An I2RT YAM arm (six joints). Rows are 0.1 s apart.
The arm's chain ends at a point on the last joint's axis. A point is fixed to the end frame.
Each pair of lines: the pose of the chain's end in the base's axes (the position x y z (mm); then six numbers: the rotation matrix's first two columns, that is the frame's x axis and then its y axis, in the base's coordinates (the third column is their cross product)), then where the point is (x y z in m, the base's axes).
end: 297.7 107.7 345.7 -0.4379 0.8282 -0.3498 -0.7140 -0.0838 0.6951
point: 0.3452 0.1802 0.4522
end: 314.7 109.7 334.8 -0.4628 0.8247 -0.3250 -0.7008 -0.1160 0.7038
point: 0.3621 0.1810 0.4421
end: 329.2 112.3 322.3 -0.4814 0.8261 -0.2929 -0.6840 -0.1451 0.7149
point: 0.3779 0.1814 0.4305
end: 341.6 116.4 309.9 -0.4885 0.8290 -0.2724 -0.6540 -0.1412 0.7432
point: 0.3952 0.1852 0.4159
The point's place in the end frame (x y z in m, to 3 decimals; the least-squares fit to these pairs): 0.002 0.034 0.133
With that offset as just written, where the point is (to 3 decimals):
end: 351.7 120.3 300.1 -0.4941 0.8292 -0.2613 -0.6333 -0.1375 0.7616
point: 0.408 0.189 0.404
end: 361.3 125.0 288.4 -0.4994 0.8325 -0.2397 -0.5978 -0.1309 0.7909
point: 0.423 0.194 0.390
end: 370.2 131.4 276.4 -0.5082 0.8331 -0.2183 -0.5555 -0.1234 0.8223
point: 0.438 0.201 0.374
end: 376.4 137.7 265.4 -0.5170 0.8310 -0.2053 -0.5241 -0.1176 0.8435
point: 0.448 0.208 0.360
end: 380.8 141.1 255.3 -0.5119 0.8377 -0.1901 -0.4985 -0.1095 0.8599
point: 0.456 0.210 0.347
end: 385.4 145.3 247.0 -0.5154 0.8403 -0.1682 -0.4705 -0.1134 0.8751
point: 0.464 0.214 0.337
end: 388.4 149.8 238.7 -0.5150 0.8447 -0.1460 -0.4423 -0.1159 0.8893
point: 0.470 0.217 0.326
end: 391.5 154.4 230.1 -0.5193 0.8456 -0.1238 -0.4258 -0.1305 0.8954
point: 0.475 0.221 0.317
